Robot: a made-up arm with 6 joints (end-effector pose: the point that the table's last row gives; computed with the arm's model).
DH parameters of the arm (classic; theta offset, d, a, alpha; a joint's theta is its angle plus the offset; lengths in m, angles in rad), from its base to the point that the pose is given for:
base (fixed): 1.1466 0 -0.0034 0
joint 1: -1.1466 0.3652 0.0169 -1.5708
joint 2: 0.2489 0 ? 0
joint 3: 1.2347 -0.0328 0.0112 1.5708
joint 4: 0 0.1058 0.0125 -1.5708
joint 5: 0 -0.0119 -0.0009 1.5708
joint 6: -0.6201 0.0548 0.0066 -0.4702
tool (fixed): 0.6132 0.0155 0 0
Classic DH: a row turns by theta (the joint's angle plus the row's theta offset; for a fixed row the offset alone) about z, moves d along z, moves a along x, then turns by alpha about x.
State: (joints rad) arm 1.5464 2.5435 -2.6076 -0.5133 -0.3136 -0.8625
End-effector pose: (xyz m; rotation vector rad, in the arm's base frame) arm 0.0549 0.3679 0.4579 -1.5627 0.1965 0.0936
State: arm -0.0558 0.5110 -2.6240 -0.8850 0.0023 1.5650
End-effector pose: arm -0.2187 -0.0331 0.6504 -0.6576 -0.4441 0.4379
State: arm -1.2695 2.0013 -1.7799 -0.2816 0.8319 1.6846
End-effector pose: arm 0.0331 -0.2901 0.4289 2.1085 0.4943 0.2238
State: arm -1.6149 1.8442 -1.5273 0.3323 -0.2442 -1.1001
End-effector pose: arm -0.0646 -0.2801 0.4777 0.9729 2.1698 -1.3656
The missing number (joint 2, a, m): -0.196
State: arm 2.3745 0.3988 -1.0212 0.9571 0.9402 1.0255
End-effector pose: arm -0.0204 -0.0157 0.5369 0.9103 -0.7944 -1.1648
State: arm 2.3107 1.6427 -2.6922 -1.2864 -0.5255 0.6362
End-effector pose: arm -0.0901 0.1204 0.7028 -0.8568 -0.6597 1.5253
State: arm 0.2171 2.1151 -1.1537 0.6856 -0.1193 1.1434
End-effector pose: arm 0.2544 0.0214 0.3582 1.5330 1.5823 1.3772
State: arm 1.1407 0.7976 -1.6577 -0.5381 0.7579 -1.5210
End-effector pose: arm 0.0948 0.0096 0.6298 -1.5592 0.7764 -1.0548
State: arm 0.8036 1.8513 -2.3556 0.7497 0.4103 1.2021
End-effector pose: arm 0.1975 0.1932 0.5930 0.2653 1.2465 2.7526
